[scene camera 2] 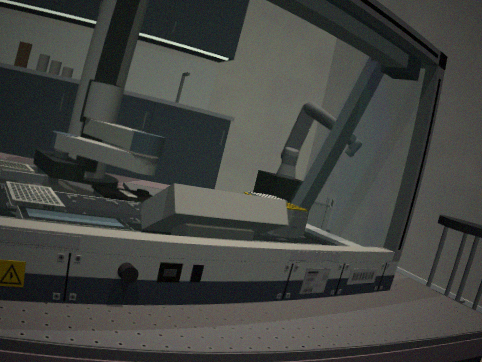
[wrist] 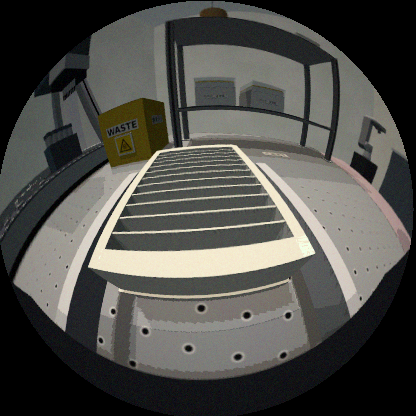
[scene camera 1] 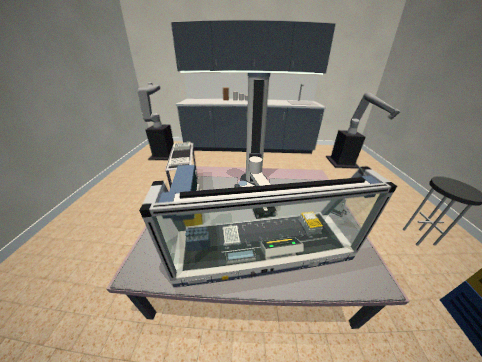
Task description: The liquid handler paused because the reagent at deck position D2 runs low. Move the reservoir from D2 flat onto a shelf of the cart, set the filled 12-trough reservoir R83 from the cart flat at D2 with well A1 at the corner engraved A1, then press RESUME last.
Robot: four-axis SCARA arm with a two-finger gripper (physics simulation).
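Places are measured from the arm's base along level axes (x left, y back, z up), in millimetres.
Pixels of known places: gripper, between the fingertips: [wrist: 196, 175].
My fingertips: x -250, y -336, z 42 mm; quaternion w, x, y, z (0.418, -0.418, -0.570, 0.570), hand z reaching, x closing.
Behind a point stands the place of what it marks.
My gripper [wrist: 196, 175] @(x -250, y -336, z 42 mm) is shut on a pale reservoir [wrist: 200, 263] with a row of dark-looking troughs. It holds the reservoir level and low over the perforated table [wrist: 237, 335] @(x -150, y -288, z 13 mm); I cannot tell whether they touch. In scene camera 2 the gripper's black body shows at the left behind the deck, fingertips hidden. The cart [scene camera 1: 169, 175] @(x -561, y -476, z 322 mm) [wrist: 173, 75] @(x -425, y -429, z 188 mm) stands beyond the reservoir, its top shelf above my wrist view. Two grey boxes [wrist: 215, 93] @(x -461, y -354, z 140 mm) [wrist: 262, 97] @(x -500, y -251, z 143 mm) show below that top, labels unreadable. I cannot pick out R83, D2, its A1 engraving or the RESUME button.
The liquid handler [scene camera 1: 300, 261] @(x 221, y -890, z 89 mm) [scene camera 2: 200, 289] @(x 89, y -918, z 36 mm) stands at the table's front. Its deck carries a white well plate [scene camera 1: 231, 234] [scene camera 2: 35, 194], a yellow-topped rack [scene camera 1: 311, 221] and a blue tube rack [scene camera 1: 197, 236] [wrist: 62, 145] @(x -313, y -777, z 128 mm). A yellow WASTE box [wrist: 135, 132] @(x -376, y -504, z 77 mm) stands left of the held reservoir.
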